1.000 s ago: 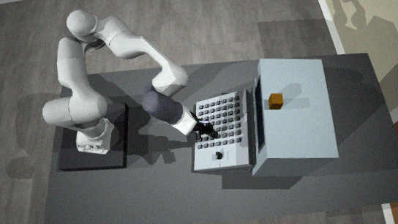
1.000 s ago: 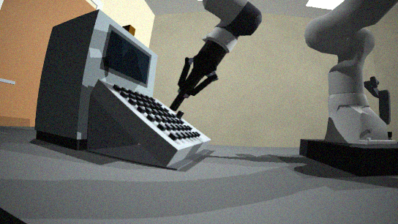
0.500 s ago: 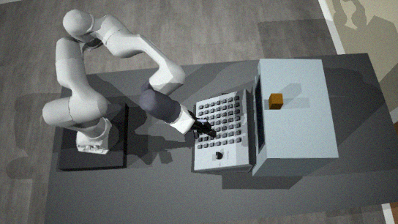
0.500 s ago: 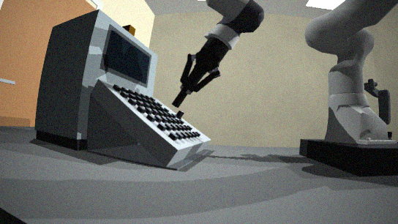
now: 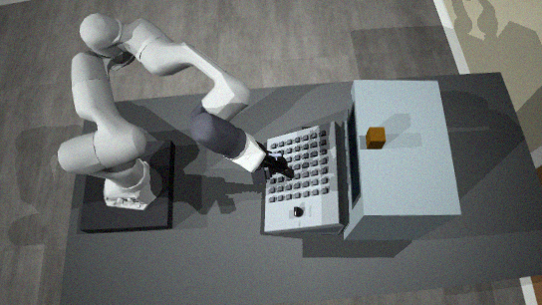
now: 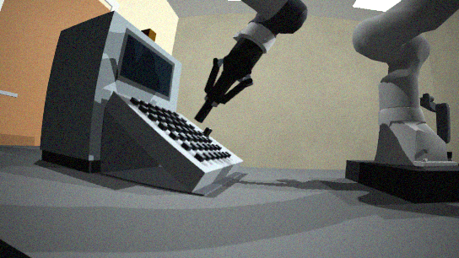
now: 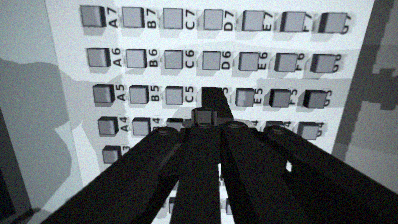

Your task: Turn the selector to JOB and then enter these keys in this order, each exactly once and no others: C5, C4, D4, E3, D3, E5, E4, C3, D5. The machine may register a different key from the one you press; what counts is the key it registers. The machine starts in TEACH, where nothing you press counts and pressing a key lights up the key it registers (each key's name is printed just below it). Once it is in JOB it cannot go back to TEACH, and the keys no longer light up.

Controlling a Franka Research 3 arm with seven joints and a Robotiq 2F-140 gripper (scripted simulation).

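The E5 key is 7 cm below my hand and 1 cm ahead of it. From my hand the other things lie so: C6 key: 6 cm ahead, 4 cm to the right, 4 cm below; then E6 key: 7 cm below, 3 cm to the right; then D6 key: 6 cm below, 3 cm to the right, 3 cm ahead.
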